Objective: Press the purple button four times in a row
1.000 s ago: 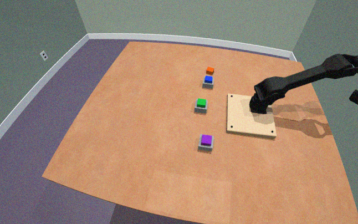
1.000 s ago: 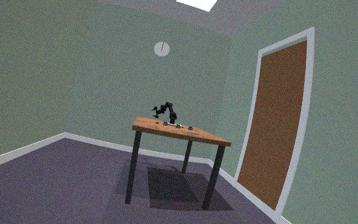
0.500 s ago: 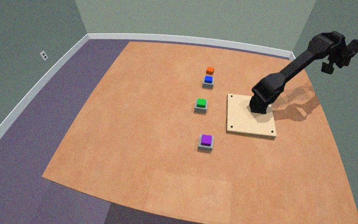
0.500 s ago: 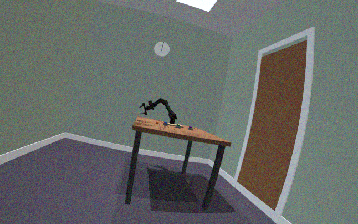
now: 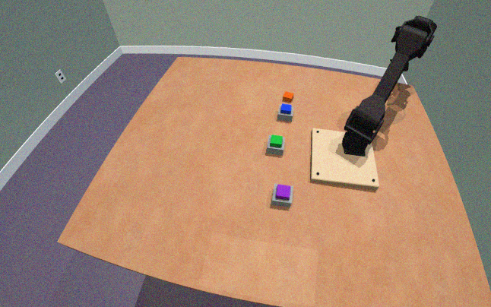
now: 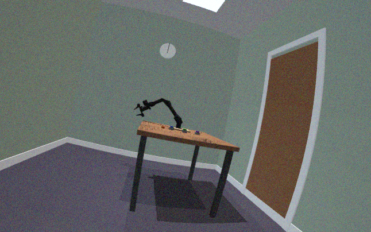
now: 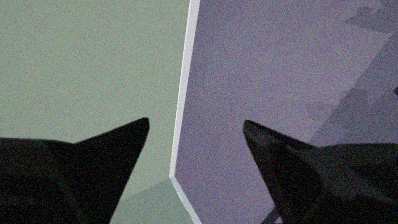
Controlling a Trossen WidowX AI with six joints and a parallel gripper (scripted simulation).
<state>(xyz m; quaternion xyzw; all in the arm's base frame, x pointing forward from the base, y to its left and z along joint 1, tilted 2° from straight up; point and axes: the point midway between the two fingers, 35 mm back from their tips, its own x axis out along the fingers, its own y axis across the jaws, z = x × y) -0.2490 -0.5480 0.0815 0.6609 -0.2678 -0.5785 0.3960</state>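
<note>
Now: gripper tip 770 mm to the right of the purple button, 440 mm short of it and 50 mm above it. Round my gripper tip: green button (610 mm to the left, 480 mm ahead, 50 mm below).
</note>
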